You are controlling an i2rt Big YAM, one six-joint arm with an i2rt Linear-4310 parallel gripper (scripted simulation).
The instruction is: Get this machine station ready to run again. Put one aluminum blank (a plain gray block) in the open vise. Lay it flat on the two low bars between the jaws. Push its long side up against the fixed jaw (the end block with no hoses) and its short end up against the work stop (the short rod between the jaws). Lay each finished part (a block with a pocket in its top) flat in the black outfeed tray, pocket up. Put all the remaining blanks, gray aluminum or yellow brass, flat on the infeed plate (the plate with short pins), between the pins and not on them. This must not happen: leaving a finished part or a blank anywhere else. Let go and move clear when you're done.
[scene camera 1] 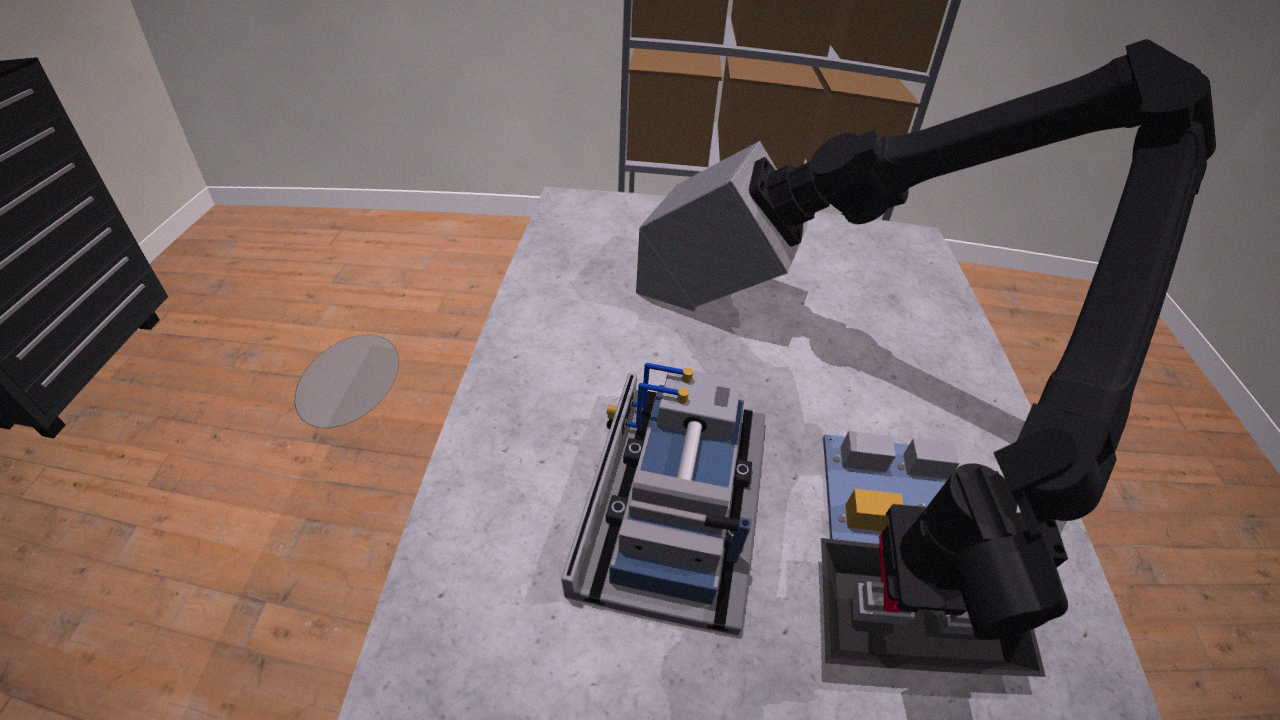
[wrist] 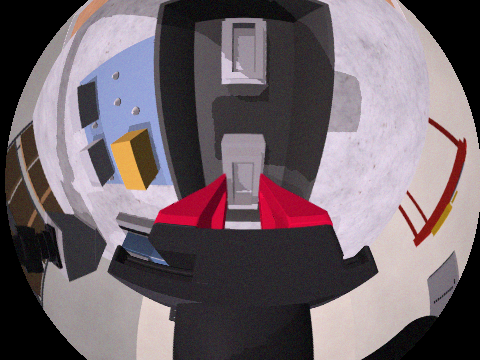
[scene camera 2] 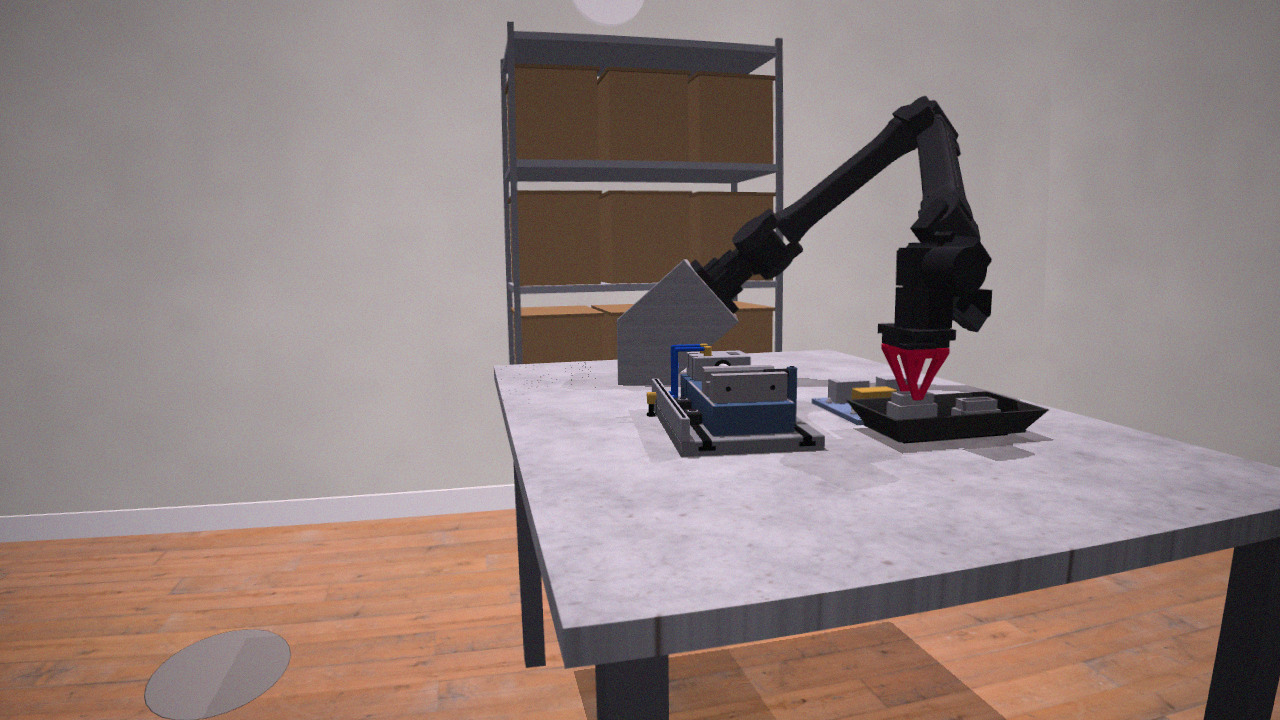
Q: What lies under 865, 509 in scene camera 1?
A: A yellow brass blank.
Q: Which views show the gripper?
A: Scene camera 1, the wrist view and scene camera 2: all of them.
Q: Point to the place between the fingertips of the gripper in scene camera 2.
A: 912, 398
